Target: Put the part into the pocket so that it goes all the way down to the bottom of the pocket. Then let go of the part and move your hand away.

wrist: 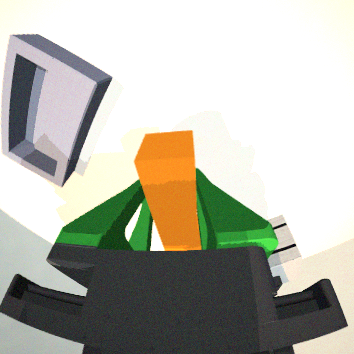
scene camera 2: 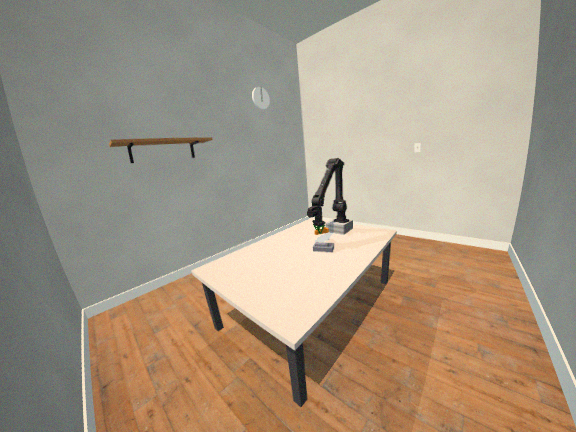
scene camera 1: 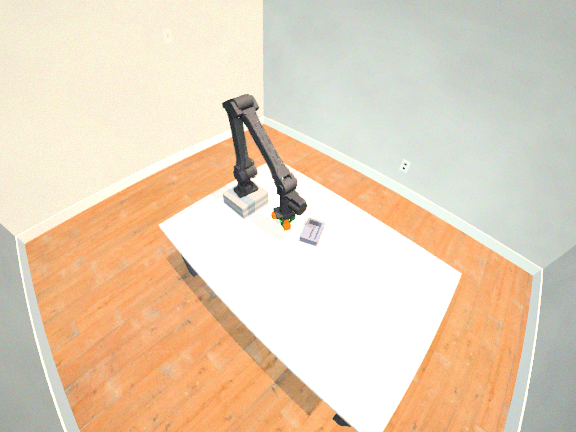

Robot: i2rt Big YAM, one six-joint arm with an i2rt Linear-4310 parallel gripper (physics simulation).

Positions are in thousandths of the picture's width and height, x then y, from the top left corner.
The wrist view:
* gripper: 490,496
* orange L-shaped block: 468,468, held by the gripper
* grey pocket block: 162,264
